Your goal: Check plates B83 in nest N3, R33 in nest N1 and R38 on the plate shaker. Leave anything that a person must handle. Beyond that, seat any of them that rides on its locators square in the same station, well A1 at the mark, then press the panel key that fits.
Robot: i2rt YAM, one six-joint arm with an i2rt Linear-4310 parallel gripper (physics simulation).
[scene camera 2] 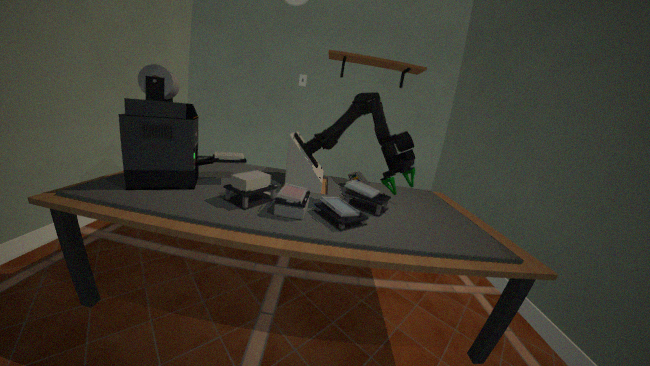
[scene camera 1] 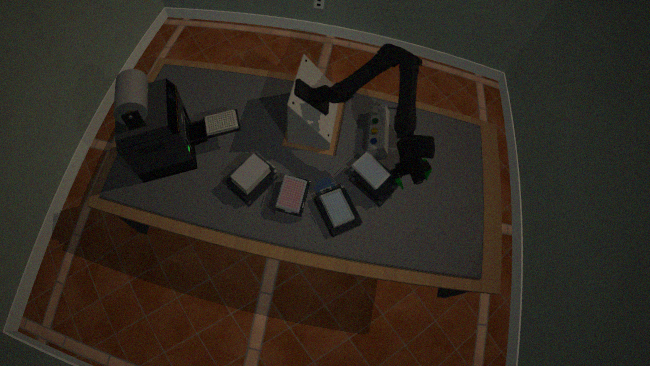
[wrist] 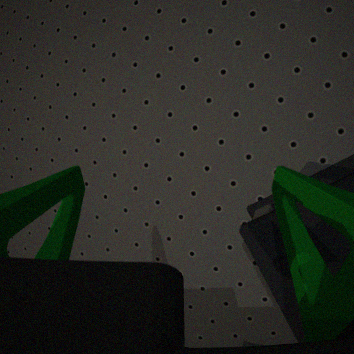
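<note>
My gripper (scene camera 1: 414, 180) (scene camera 2: 403, 189) (wrist: 177, 176) is open and empty, above the mat just right of the rightmost station. That station bears a pale blue plate (scene camera 1: 371, 171) (scene camera 2: 362, 188). Another pale blue plate (scene camera 1: 337, 206) (scene camera 2: 338, 206) lies on the front dark station. A pink-welled plate (scene camera 1: 292, 194) (scene camera 2: 294, 192) lies on a grey block, and a thick whitish plate (scene camera 1: 251, 173) (scene camera 2: 251, 180) on a legged station. Plate codes, nest labels and A1 marks are unreadable. The key panel (scene camera 1: 384, 130) (scene camera 2: 356, 177) has green, yellow and blue keys. A dark station edge (wrist: 265, 265) shows behind the right finger.
A tall dark machine (scene camera 1: 155, 155) (scene camera 2: 160, 145) with a roll on top stands at the left; its tray holds a white welled plate (scene camera 1: 221, 122) (scene camera 2: 229, 156). The arm's slanted white mounting board (scene camera 1: 305, 125) (scene camera 2: 302, 167) stands at the back. A shelf (scene camera 2: 377, 60) hangs on the wall.
</note>
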